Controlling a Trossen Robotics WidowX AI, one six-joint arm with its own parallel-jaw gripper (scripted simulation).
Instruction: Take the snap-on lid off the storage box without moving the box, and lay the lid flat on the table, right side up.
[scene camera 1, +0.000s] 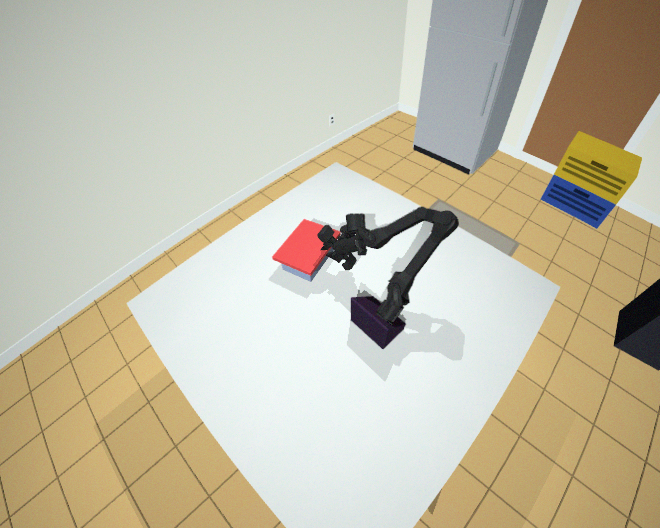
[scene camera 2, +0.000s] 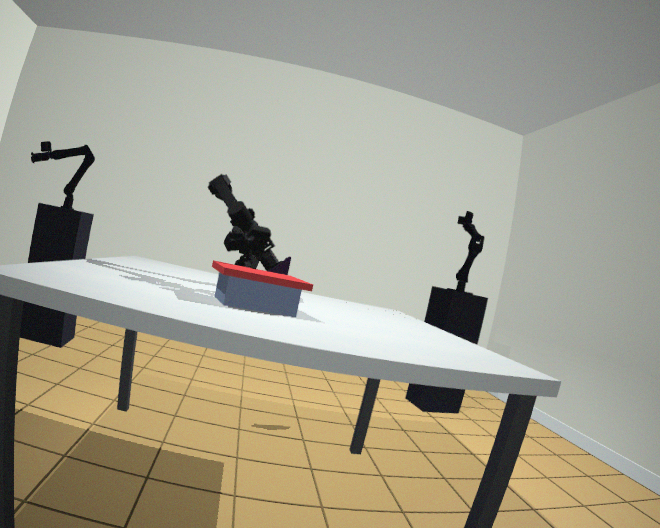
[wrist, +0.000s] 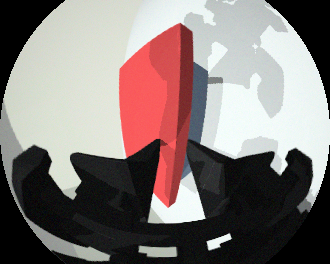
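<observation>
Scene camera 1 shows my gripper, and the wrist view shows it as well. A red lid is in the pictures too, along with my gripper and a blue-grey storage box.
</observation>
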